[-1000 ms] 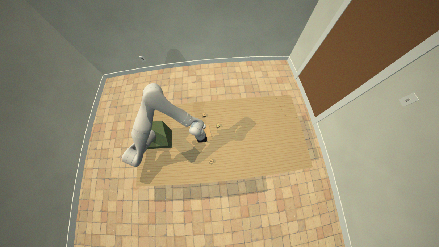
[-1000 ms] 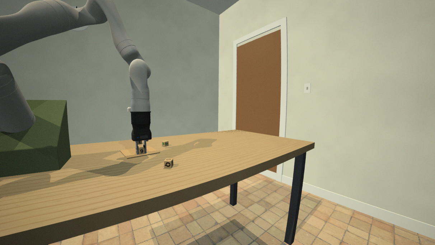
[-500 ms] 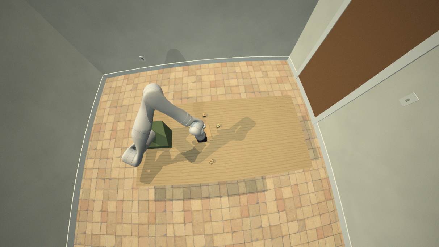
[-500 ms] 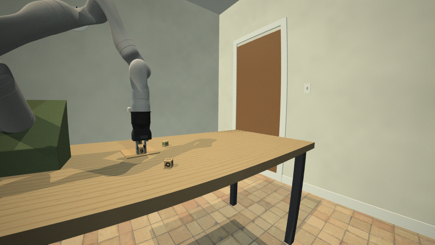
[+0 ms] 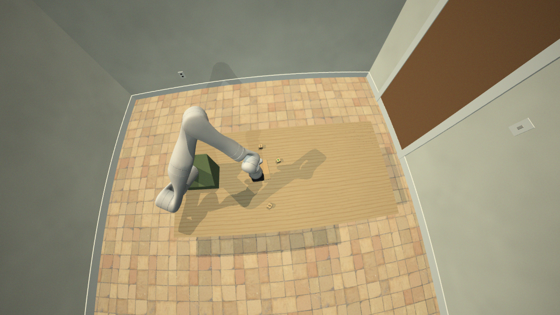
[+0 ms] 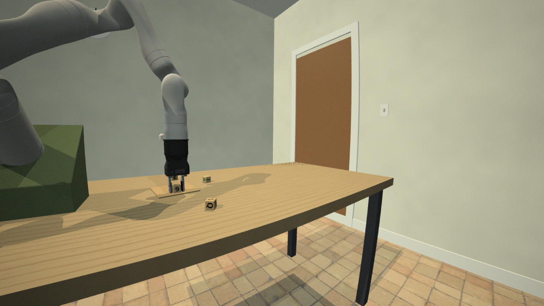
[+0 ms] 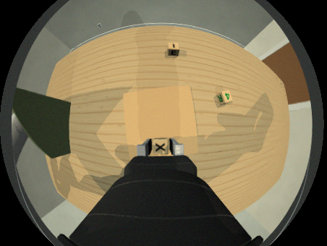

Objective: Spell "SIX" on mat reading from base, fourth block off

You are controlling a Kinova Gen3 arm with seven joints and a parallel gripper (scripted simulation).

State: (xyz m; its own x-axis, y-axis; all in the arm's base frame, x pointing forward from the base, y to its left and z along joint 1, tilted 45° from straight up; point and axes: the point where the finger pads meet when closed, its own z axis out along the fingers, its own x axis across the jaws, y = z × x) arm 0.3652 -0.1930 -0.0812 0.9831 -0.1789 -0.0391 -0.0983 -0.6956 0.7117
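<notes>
Right now my hand is 40 mm to the right of the tan mat and 20 mm above it. Round my hand: tan block (30 mm ahead, 200 mm to the right, 10 mm below).
</notes>
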